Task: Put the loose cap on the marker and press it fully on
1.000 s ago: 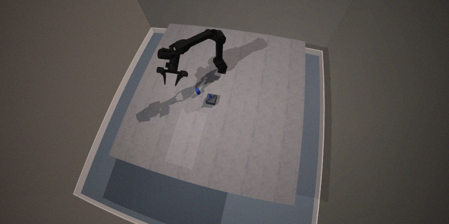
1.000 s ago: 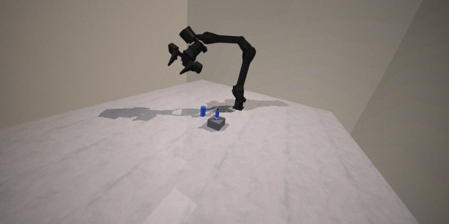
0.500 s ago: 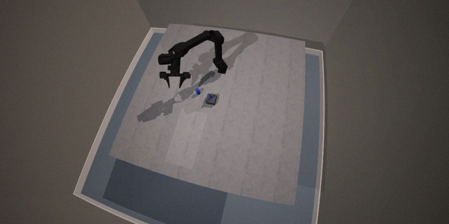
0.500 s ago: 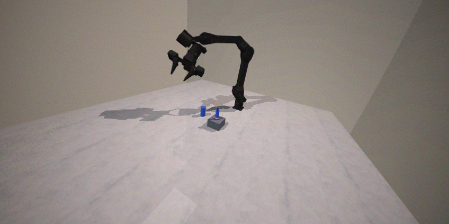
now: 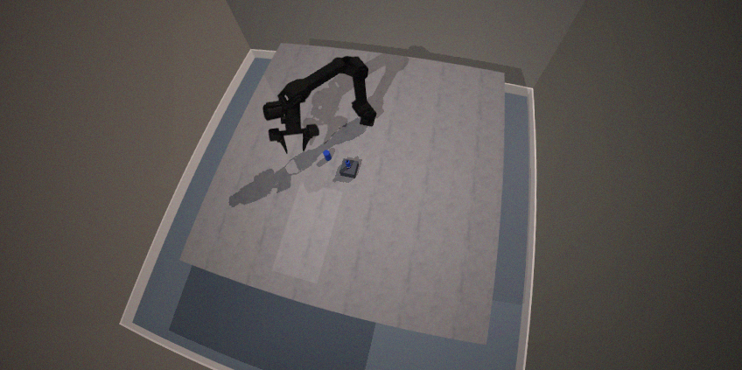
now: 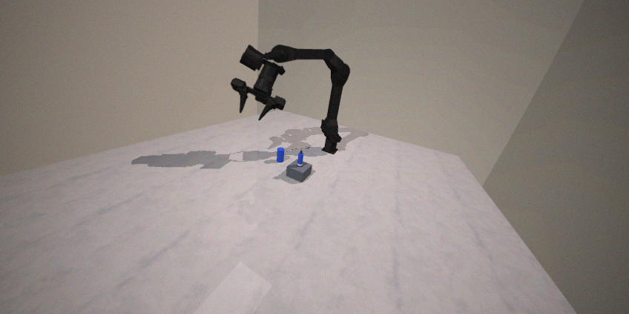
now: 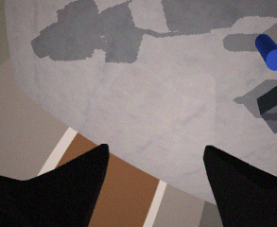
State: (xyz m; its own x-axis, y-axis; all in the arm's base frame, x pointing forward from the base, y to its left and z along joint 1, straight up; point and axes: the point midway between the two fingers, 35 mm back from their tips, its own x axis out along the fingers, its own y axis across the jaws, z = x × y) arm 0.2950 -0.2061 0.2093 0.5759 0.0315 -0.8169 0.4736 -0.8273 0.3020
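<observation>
My gripper tip is 80 mm past the blue cap, 80 mm to the right of it and 150 mm above it. Round my gripper tip: grey holder block: 40 mm behind, 190 mm to the left, 160 mm below; thin pale ring: 40 mm behind, 190 mm to the left, 140 mm below.
</observation>
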